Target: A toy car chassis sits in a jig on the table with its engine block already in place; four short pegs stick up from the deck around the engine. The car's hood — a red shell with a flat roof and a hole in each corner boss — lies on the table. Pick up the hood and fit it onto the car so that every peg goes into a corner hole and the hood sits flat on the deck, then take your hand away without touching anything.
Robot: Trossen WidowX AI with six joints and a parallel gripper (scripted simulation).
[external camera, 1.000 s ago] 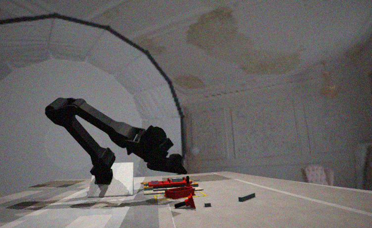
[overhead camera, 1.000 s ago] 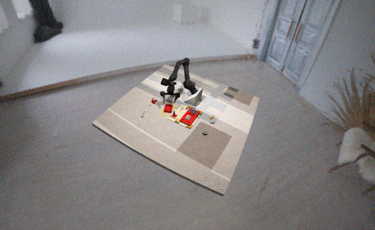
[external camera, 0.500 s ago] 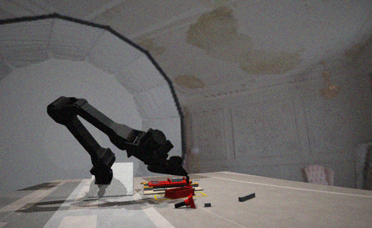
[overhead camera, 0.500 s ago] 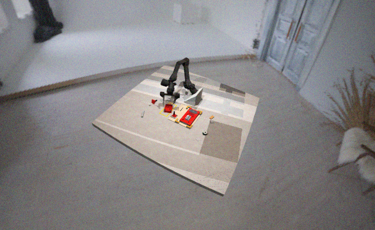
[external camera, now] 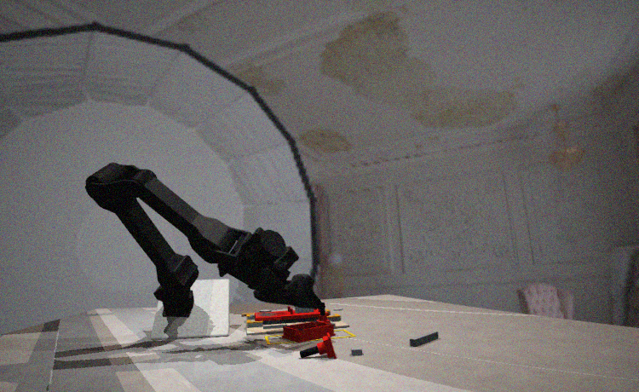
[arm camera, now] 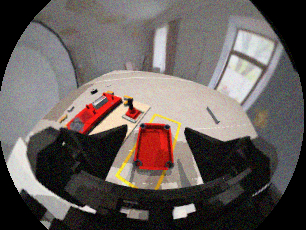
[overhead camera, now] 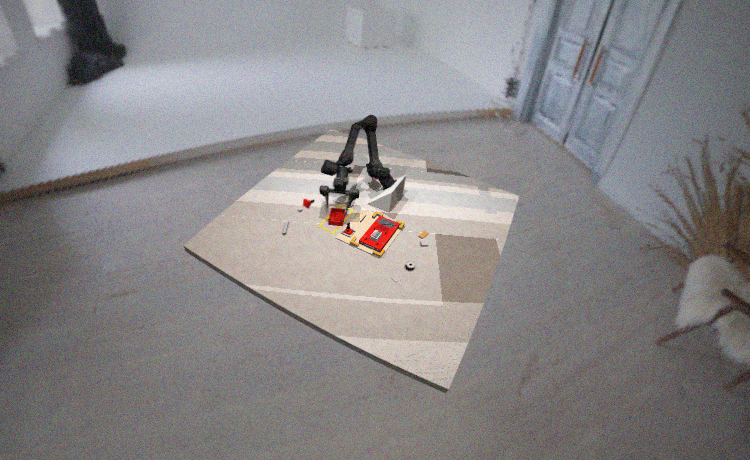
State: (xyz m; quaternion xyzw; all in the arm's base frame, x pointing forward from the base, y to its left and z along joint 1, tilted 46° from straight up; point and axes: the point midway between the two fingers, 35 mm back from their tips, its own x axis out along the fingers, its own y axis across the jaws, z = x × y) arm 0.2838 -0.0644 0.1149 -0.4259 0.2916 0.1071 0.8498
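Now: gripper tip 10 mm past the red hood and 60 mm above it. Also, from my gripper tip: black-and-white wheel (70 mm ahead, 430 mm to the left, 60 mm below); then grey engine block (20 mm ahead, 230 mm to the left, 40 mm below).
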